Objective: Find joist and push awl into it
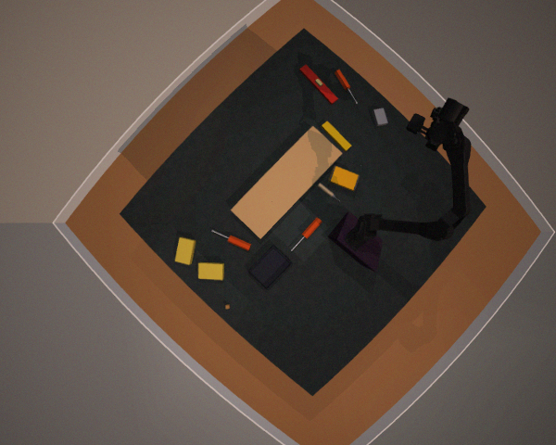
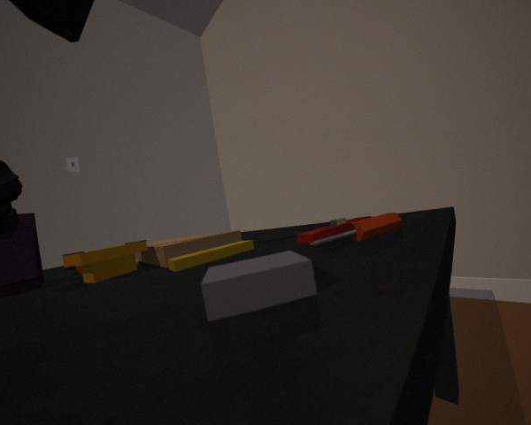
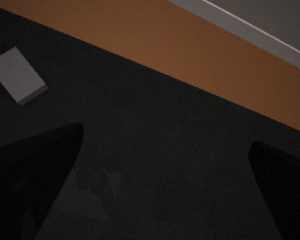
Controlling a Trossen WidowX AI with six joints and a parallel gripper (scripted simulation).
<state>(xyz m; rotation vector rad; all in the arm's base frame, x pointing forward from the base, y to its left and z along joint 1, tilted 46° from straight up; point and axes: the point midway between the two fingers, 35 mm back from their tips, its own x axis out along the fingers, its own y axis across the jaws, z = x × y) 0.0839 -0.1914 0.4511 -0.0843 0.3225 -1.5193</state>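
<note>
Right now the yellow stud finder is 29 cm to the left of my gripper tip, 26 cm below it and 8 cm ahead of it. Also, from my gripper tip: grey block: 27 cm below, 18 cm ahead, 6 cm to the right; then stud finder light: 28 cm to the left, 28 cm below, 7 cm ahead; then yellow bar: 27 cm below, 26 cm ahead, 17 cm to the left.
</note>
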